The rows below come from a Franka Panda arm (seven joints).
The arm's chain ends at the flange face. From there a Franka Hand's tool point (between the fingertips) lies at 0.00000 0.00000 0.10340 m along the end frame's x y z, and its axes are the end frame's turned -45 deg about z.
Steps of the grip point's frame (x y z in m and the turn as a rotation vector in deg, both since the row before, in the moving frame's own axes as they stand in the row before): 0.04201 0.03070 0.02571 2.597 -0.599 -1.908; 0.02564 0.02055 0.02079 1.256 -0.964 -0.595; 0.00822 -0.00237 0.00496 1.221 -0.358 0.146
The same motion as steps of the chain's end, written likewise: 0.05553 -0.00552 0.02582 1.413 -2.260 -1.908; 0.03550 -0.00324 0.02083 0.206 -1.570 -0.595; 0.00615 -0.00638 0.00499 0.610 -1.117 0.146
